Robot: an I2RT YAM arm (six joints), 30 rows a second.
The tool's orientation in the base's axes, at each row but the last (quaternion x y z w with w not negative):
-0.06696, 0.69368, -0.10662, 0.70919
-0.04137, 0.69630, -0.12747, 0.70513
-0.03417, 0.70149, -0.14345, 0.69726
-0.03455, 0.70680, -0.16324, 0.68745
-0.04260, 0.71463, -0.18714, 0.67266
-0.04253, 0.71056, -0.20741, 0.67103
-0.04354, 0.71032, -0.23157, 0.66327
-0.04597, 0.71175, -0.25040, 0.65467
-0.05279, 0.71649, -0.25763, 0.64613
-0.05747, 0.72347, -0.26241, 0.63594
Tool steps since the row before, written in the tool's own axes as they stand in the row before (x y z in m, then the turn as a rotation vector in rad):
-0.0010, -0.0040, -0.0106, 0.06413, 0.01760, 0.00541
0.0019, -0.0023, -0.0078, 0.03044, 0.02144, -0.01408
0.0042, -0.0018, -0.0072, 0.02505, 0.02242, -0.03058
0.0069, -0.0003, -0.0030, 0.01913, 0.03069, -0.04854
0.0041, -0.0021, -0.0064, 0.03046, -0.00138, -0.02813
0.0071, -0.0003, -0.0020, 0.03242, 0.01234, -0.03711
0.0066, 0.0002, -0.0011, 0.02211, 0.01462, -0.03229
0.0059, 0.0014, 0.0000, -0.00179, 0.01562, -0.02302
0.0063, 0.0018, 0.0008, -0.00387, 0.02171, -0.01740
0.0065, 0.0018, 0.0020, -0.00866, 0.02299, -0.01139
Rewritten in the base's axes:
-0.0108, -0.0031, 0.0016, 0.00738, 0.00110, -0.06630
-0.0080, -0.0017, -0.0015, -0.01142, 0.01512, -0.03501
-0.0075, -0.0017, -0.0037, -0.02744, 0.01993, -0.03025
-0.0034, -0.0016, -0.0065, -0.04333, 0.03265, -0.02684
-0.0070, -0.0019, -0.0030, -0.03054, -0.00489, -0.02765
-0.0027, -0.0022, -0.0065, -0.03646, 0.00907, -0.03419
-0.0018, -0.0020, -0.0061, -0.03006, 0.01359, -0.02563
-0.0005, -0.0011, -0.0059, -0.01764, 0.02112, -0.00448
0.0002, -0.0013, -0.0065, -0.01038, 0.02552, -0.00546
0.0012, -0.0018, -0.0067, -0.00346, 0.02677, -0.00209

